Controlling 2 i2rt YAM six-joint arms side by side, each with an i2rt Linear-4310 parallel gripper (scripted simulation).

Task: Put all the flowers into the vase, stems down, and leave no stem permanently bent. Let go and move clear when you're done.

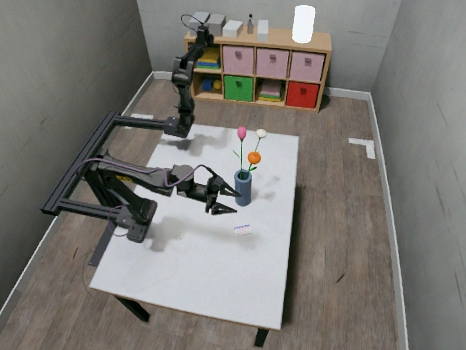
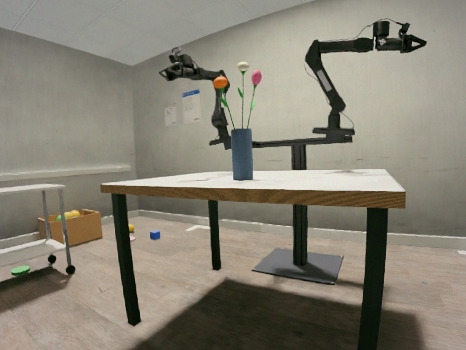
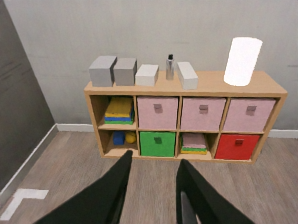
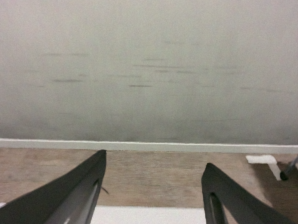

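Observation:
My left gripper (image 3: pixel 155 162) is visible; so is my right gripper (image 1: pixel 239 204), with image 4 also showing the right gripper (image 4: pixel 155 164). A blue vase (image 2: pixel 241 139) is present; in image 3 the vase is out of frame, and in image 4 the vase is out of frame too.

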